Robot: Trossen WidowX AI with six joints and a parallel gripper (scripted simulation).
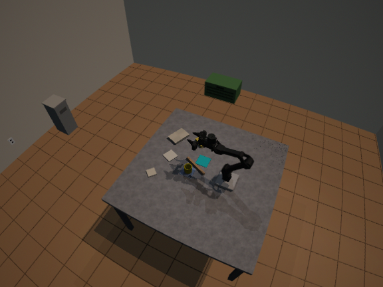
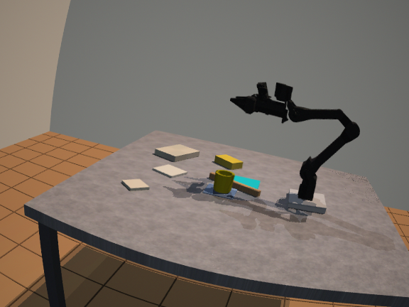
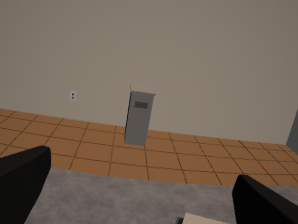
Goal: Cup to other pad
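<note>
The cup is 30 cm below my gripper tip, 10 cm to the left of it and 5 cm behind it. From my gripper tip the other things lie so: blue pad: 34 cm below, 10 cm to the left, 4 cm behind; marble: 31 cm below, 11 cm to the left, 5 cm behind; wooden bar: 33 cm below, 7 cm behind, 2 cm to the left.
</note>
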